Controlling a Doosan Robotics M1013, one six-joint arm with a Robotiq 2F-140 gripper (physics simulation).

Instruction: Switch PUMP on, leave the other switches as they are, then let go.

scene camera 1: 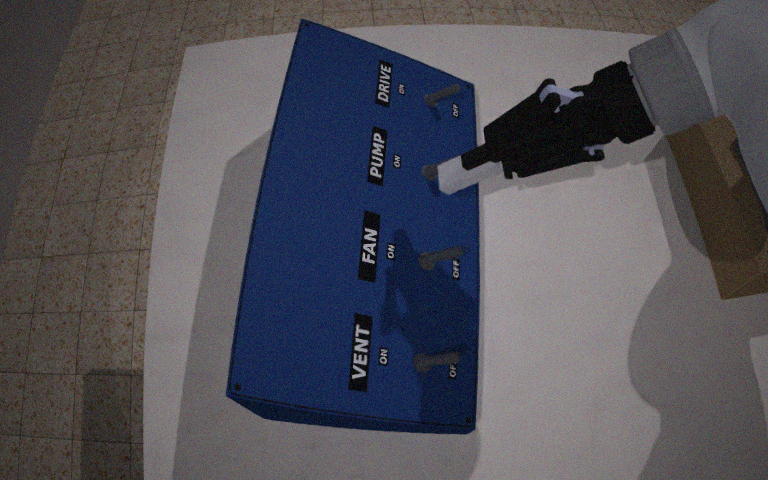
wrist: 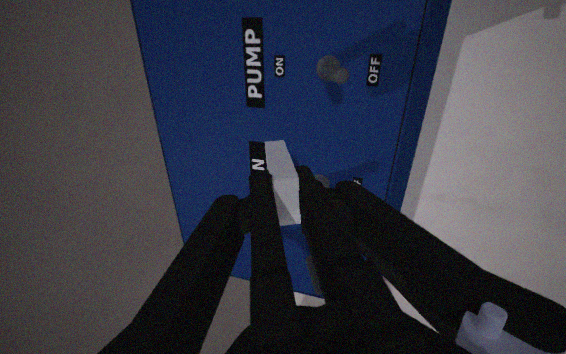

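Observation:
A blue panel carries a row of lever switches. The PUMP switch shows its round base in the scene view, its lever hidden behind the fingertips; in the wrist view its tip lies slightly towards OFF. The DRIVE switch, FAN switch and VENT switch lean to OFF. My gripper is shut with nothing between its pale fingertips. In the scene view it overlaps the PUMP lever; contact cannot be told. In the wrist view the fingertips are below that switch, over the FAN label.
The panel rests on a white table. A brown block is at the right, beside the grey arm. Tiled floor lies beyond the table's left edge.

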